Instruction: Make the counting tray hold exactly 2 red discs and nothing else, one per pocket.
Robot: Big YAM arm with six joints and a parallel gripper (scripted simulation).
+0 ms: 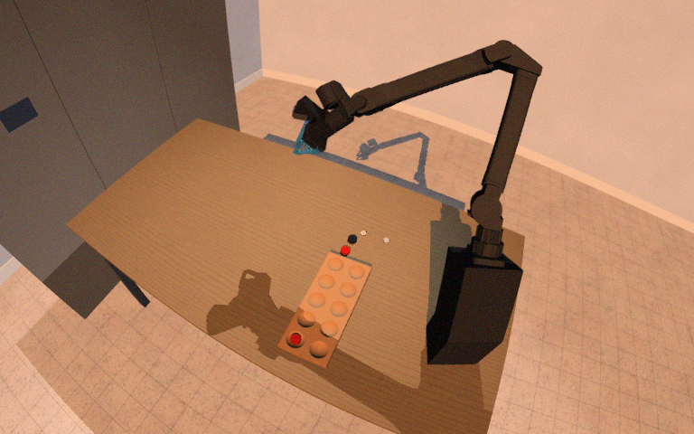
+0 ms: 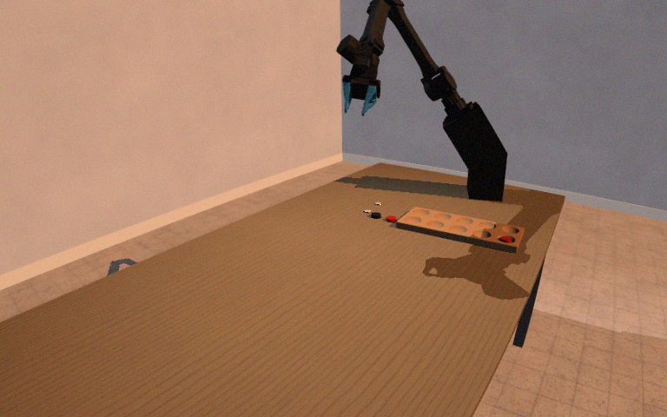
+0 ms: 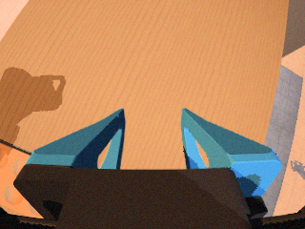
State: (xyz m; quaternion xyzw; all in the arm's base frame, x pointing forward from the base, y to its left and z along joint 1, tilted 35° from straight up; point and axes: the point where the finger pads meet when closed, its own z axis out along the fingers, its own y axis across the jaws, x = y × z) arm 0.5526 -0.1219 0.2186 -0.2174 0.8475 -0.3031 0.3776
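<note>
Right now my hand is 19 cm past the black disc and 36 cm above it. The rest, counted from my hand: orange counting tray: 17 cm behind, 29 cm to the left, 36 cm below.
</note>
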